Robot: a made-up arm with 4 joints.
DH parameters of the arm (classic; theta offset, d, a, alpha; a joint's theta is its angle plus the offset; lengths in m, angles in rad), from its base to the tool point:
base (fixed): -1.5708 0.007 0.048 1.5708
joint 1: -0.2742 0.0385 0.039 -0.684
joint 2: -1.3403 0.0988 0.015 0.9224
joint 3: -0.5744 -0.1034 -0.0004 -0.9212
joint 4: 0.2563 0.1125 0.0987 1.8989
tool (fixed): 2.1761 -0.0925 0 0
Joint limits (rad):
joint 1: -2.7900..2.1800
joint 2: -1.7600..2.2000
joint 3: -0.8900..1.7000
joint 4: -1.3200..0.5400
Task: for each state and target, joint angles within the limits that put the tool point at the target. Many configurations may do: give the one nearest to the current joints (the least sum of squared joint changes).
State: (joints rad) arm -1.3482 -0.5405 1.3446 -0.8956
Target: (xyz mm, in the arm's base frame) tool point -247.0 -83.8 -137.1
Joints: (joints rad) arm -1.8715 -0.7135 1.5459 -1.3200
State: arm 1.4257 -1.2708 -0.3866 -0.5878
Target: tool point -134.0 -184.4 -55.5
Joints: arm 1.8470 -0.9021 -0.8479 -0.2725
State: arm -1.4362 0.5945 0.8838 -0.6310
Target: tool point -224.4 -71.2 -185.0
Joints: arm -1.5040 0.4018 0.6209 -1.0619
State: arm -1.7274 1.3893 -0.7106 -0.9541
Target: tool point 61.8 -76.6 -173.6
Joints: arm -1.6561 2.1952 -0.8900 -0.4596
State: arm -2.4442 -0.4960 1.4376 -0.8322
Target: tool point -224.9 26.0 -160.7
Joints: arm -2.5291 -0.4658 1.6480 -1.2344
